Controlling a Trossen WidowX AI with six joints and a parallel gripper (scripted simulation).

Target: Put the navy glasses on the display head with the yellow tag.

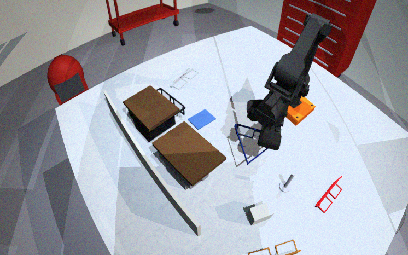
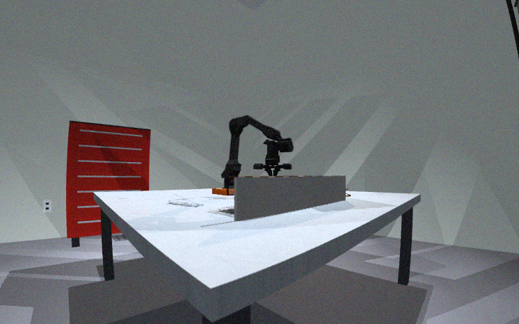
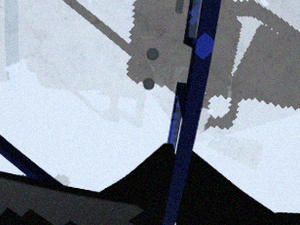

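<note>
The grey post is 15 cm to the left of my gripper tip, 4 cm below it and 4 cm ahead of it. From my gripper tip the other things lie so: white block 17 cm to the left, 17 cm ahead, 4 cm below; long panel 35 cm ahead, 19 cm to the right, 1 cm below; blue pad 23 cm to the right, 9 cm ahead, 6 cm below.
</note>
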